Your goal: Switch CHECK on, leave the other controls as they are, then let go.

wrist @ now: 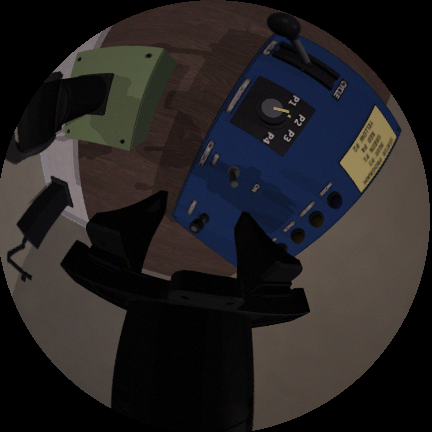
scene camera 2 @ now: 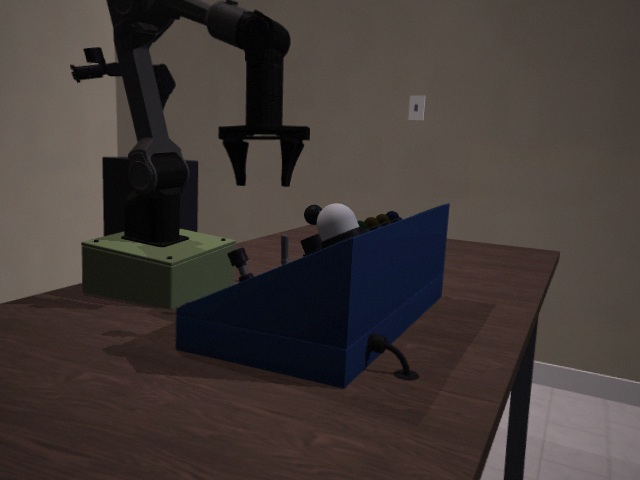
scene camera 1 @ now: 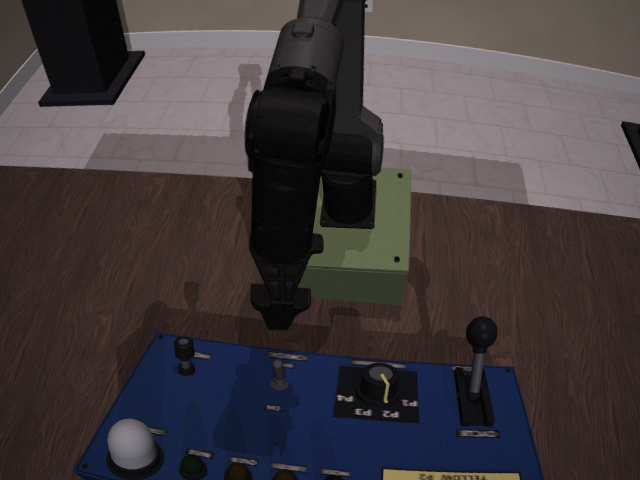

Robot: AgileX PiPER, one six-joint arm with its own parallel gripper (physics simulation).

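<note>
The CHECK toggle (scene camera 1: 279,375) (scene camera 2: 284,250) (wrist: 234,177) is a small grey lever on the sloping blue panel (scene camera 1: 320,408) (scene camera 2: 279,310) (wrist: 220,220). It stands about vertical in scene camera 2, so against the slope it leans up the panel, towards the side of the ON label (scene camera 1: 273,408) (wrist: 256,188). My gripper (scene camera 1: 278,327) (scene camera 2: 263,184) (wrist: 202,209) is open, fingers wide apart with nothing between them. It hangs well above the panel's robot-side edge, clear of the toggle.
On the panel are a black plunger knob (scene camera 1: 184,350) (wrist: 199,223), the pointer dial (scene camera 1: 379,382) (wrist: 272,109), a ball-topped lever (scene camera 1: 481,333) (scene camera 2: 312,214) (wrist: 283,26), a white dome (scene camera 1: 130,441) (scene camera 2: 337,223) and small coloured domes. The green base box (scene camera 1: 385,232) (scene camera 2: 126,273) (wrist: 112,100) stands behind.
</note>
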